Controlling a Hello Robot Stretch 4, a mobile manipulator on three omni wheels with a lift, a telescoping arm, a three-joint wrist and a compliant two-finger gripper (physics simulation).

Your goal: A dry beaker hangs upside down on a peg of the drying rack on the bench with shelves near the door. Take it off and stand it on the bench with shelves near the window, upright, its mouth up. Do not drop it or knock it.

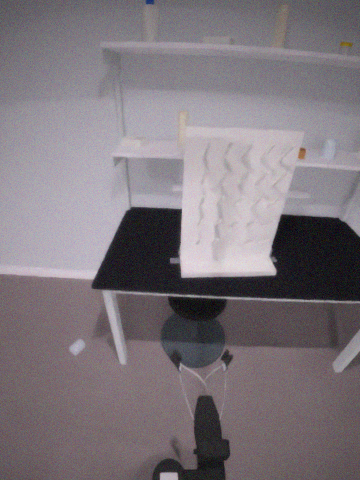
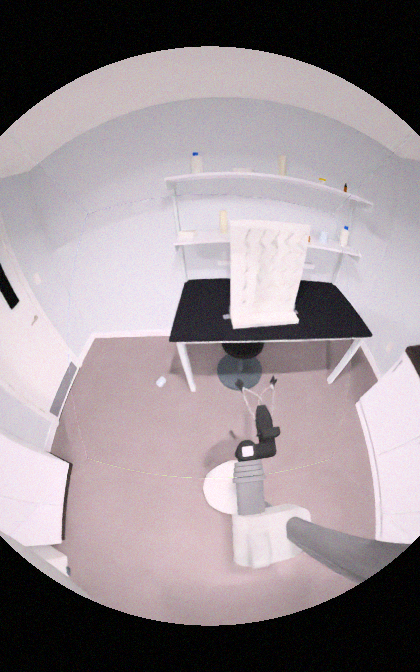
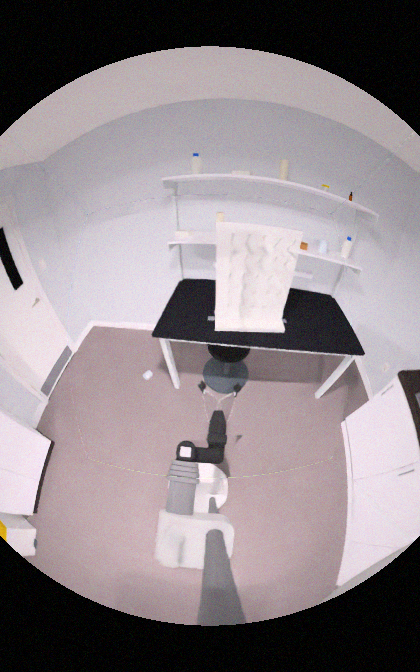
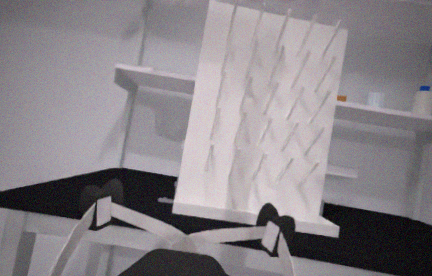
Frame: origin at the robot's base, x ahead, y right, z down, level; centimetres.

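Seen in the pictures: gripper, fingertip midpoint: [image 1: 200,350] [image 4: 191,207].
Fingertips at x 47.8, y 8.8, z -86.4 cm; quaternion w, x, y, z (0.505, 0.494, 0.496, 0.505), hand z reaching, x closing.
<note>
Pixels of each thing's top centre, then the offset from my fingertips to it. "spot": a spot on its surface instead. Level surfaces: height alone.
- black-topped bench, its level: dz +12.9 cm
- small pale cylinder, middle of its top: [image 1: 76,344] dx +50.1, dy -72.0, dz +82.1 cm
- stool, middle of its top: [image 1: 197,291] dx +61.6, dy +6.7, dz +40.8 cm
- orange item, surface spot: [image 1: 302,153] spot: dx +84.5, dy +56.9, dz -35.5 cm
- pale blue vessel, surface spot: [image 4: 376,99] [image 1: 331,147] spot: dx +87.4, dy +73.5, dz -38.7 cm
The white drying rack [image 1: 227,267] [image 2: 265,321] [image 3: 250,327] [image 4: 202,90] stands on the black-topped bench [image 1: 150,250] [image 2: 200,310] [image 3: 320,320] [image 4: 375,230]. Its pegs face me. I cannot make out a beaker on them; a clear one could be lost in the blur. A small pale cylinder [image 1: 77,347] [image 2: 161,381] [image 3: 147,374] lies on the floor left of the bench; I cannot tell what it is. My gripper [image 1: 202,361] [image 2: 257,383] [image 3: 219,388] [image 4: 191,207] is open and empty, out in front of the bench. The window bench cannot be identified.
A stool [image 1: 197,305] [image 2: 242,348] stands under the bench. The wall shelves hold bottles, an orange item [image 1: 302,153] [image 3: 304,246] and a pale blue vessel [image 1: 329,149] [image 4: 376,99]. A door [image 2: 37,325] is at the left. White cabinets [image 2: 395,450] stand at the right.
</note>
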